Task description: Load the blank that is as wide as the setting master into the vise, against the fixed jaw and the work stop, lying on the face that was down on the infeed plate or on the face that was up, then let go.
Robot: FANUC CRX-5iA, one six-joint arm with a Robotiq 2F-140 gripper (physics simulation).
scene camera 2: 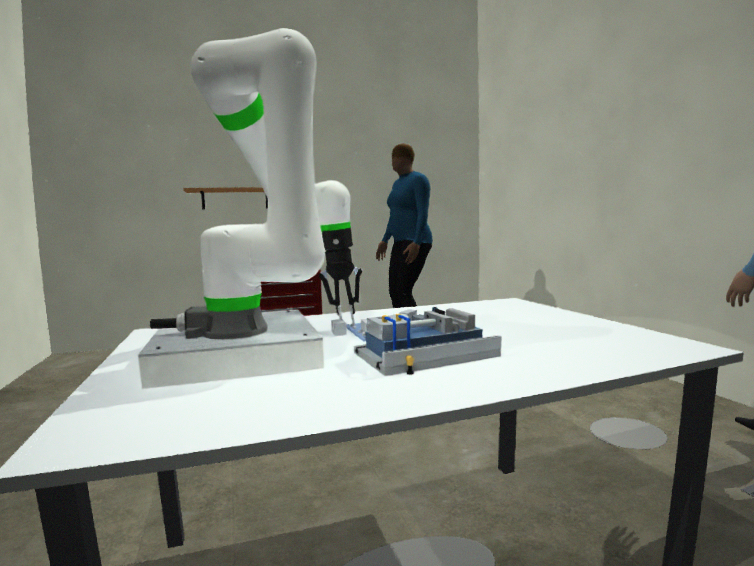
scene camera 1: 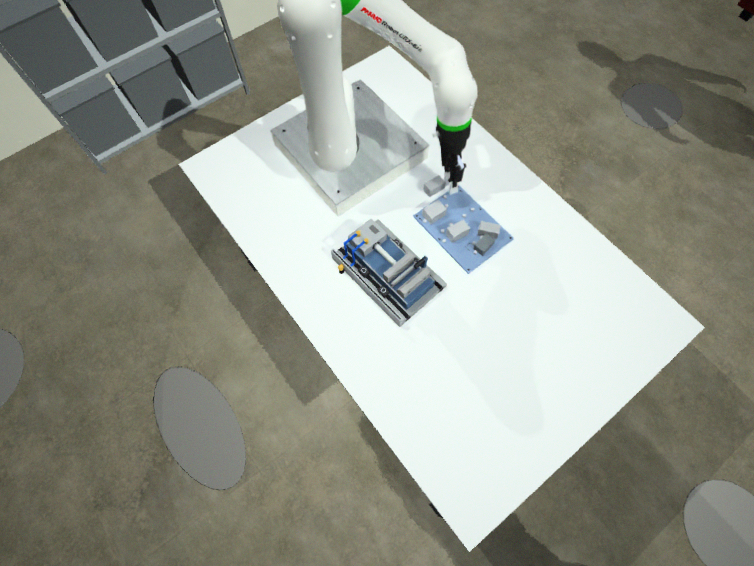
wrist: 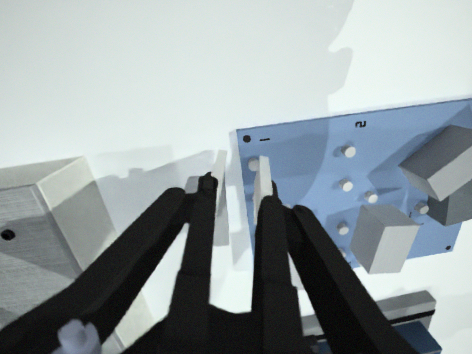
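Where they show: gripper, between the fingertips: (scene camera 2: 347, 325) (scene camera 1: 450, 188) (wrist: 241, 166); arm's base, origin of its link: (scene camera 2: 235, 331).
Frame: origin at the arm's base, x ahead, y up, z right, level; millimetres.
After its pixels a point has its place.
My gripper (scene camera 1: 451, 187) @(x 286, y -57, z -265 mm) (scene camera 2: 345, 319) @(x 286, y -57, z -265 mm) (wrist: 241, 166) @(x 286, y -57, z -265 mm) is nearly shut, with a narrow empty gap between its pads. It points down low over the edge of the blue infeed plate (scene camera 1: 468, 265) @(x 545, y -62, z -169 mm) (wrist: 300, 131) @(x 338, y -62, z -299 mm), near the corner marked 1. A loose grey block (scene camera 1: 433, 185) @(x 263, y -35, z -211 mm) (scene camera 2: 338, 327) @(x 253, y -46, z -189 mm) lies off the plate beside the fingers, mostly hidden by one in the wrist view. On the plate are light grey blocks (scene camera 1: 434, 211) @(x 352, y -26, z -161 mm) (scene camera 1: 458, 230) @(x 445, y -23, z -190 mm) (scene camera 1: 488, 229) @(x 483, y -26, z -272 mm) and a darker block (scene camera 1: 484, 245) @(x 519, y -38, z -237 mm) (wrist: 457, 204) @(x 504, y -37, z -239 mm). I cannot tell their widths. The vise (scene camera 1: 372, 236) @(x 367, y 26, z 59 mm) (scene camera 2: 450, 351) @(x 481, y -38, z 140 mm) has two jaws and a dark work stop (scene camera 1: 420, 262) @(x 503, y 25, z -21 mm).
The robot's metal base plate (scene camera 1: 383, 127) @(x 5, y -1, z -169 mm) (scene camera 2: 231, 364) @(x 12, y -38, z 135 mm) (wrist: 35, 280) @(x 117, y -1, z -182 mm) stands close to the loose block. Small round pegs (wrist: 348, 151) @(x 384, y -54, z -284 mm) rise from the infeed plate. Blue hoses (scene camera 1: 347, 244) @(x 338, y -11, z 128 mm) (scene camera 2: 394, 333) @(x 355, y 11, z 144 mm) arch over one end of the vise. A person (scene camera 2: 409, 207) stands beyond the table.
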